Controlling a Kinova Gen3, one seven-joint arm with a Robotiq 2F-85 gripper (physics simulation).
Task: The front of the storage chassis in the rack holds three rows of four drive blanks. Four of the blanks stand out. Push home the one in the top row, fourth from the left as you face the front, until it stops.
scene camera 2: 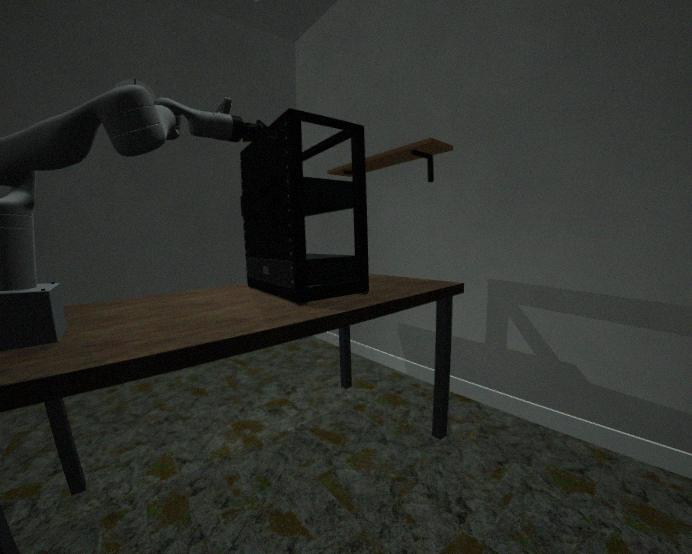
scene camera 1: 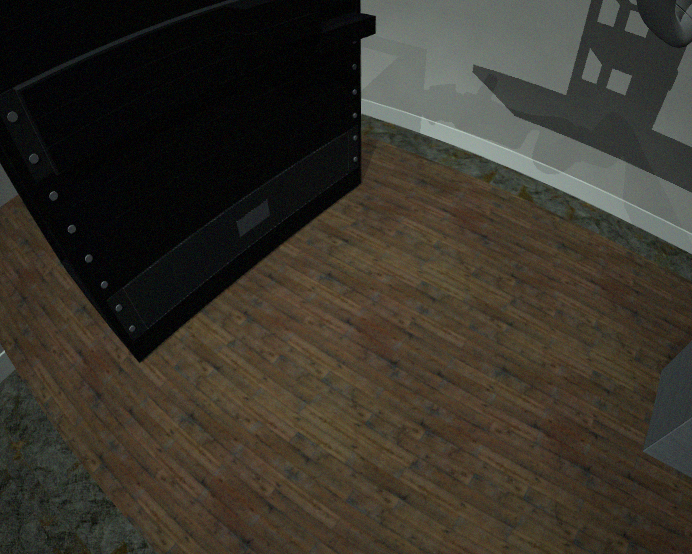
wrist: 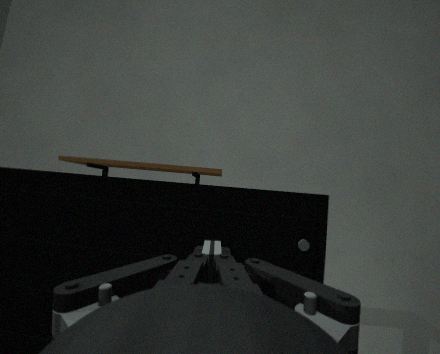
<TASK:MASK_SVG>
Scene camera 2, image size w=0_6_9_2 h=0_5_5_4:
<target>gripper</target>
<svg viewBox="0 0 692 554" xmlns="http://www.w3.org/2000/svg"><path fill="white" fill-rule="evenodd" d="M231 115L233 119L233 132L229 140L231 142L239 142L241 138L243 138L243 142L260 141L265 138L275 140L278 138L277 132L268 130L268 127L260 120L257 120L256 124L244 123L241 117Z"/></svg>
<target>black rack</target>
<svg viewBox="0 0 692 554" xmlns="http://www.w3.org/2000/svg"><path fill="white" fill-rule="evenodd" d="M289 108L268 126L268 130L277 132L277 139L265 138L260 141L252 141L240 152L242 182L241 215L244 222L249 288L255 288L294 302L298 306L307 305L307 302L352 294L368 294L369 272L364 126ZM353 208L355 255L306 254L305 216ZM351 138L353 182L303 177L303 161ZM302 152L301 121L342 130Z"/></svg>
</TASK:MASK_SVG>
